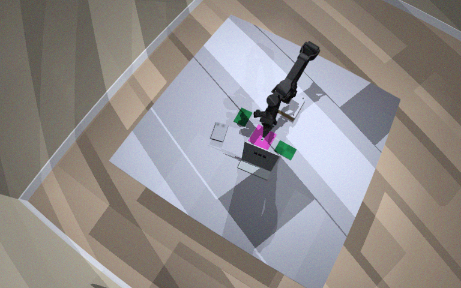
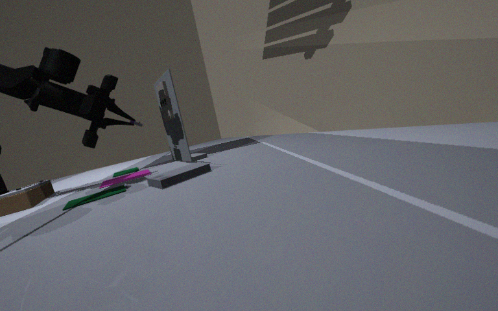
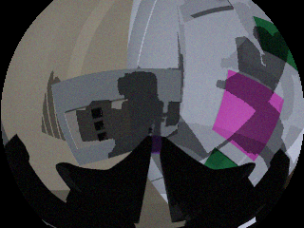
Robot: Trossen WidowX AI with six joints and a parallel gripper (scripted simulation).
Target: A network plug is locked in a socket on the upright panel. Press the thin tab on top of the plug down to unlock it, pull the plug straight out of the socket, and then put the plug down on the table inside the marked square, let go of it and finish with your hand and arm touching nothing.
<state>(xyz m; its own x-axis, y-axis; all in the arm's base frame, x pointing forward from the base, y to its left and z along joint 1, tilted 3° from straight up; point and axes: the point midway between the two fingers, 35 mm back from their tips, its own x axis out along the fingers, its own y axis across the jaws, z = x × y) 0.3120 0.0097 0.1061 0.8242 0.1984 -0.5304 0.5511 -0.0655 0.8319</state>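
The upright grey panel is 110 mm ahead of my gripper tip, 30 mm to the left of it and 20 mm below it.
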